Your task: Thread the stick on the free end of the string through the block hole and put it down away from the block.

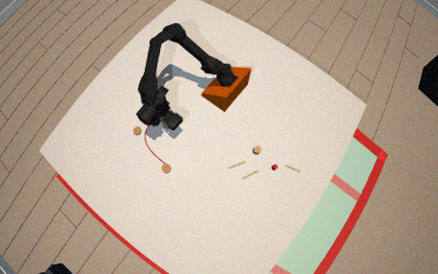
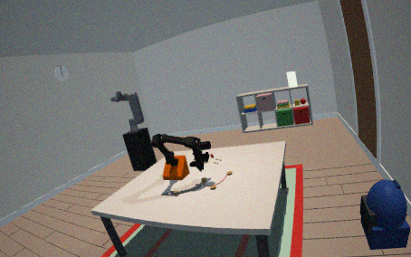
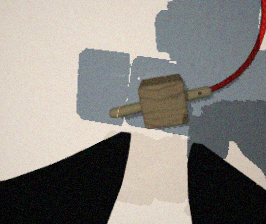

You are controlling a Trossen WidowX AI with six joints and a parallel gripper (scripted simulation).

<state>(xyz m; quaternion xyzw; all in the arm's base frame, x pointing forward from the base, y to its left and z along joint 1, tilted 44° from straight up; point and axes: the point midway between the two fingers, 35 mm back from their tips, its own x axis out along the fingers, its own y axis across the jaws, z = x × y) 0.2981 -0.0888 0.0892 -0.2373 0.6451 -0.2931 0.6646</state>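
Now: the wooden block 80 mm below my gripper tip. From my gripper tip the other things lie so: round wooden button (160 mm ahead, 120 mm to the left, 90 mm below); then thin wooden stick (10 mm to the right, 80 mm below).
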